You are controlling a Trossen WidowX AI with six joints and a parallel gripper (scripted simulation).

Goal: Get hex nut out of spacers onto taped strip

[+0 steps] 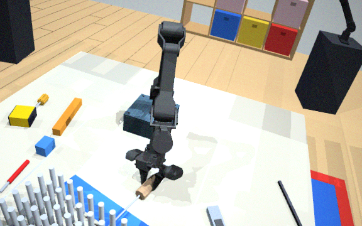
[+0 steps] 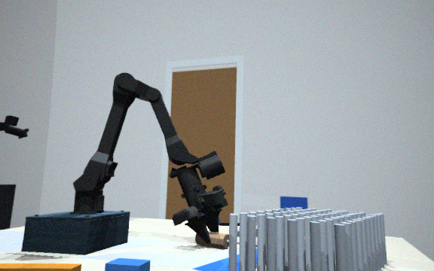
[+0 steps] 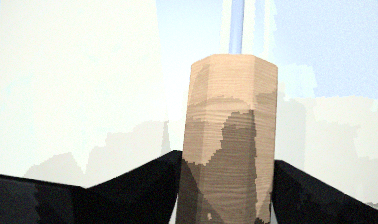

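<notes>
Now: gripper tip 11 cm short of the blue taped strip, 10 cm to the left of it and 2 cm above it. The rest, counted from my gripper tip: red-handled tool: 43 cm to the right, 7 cm ahead, 1 cm below; blue cube: 38 cm to the right, 9 cm behind; grey block: 23 cm to the left, 10 cm ahead.
</notes>
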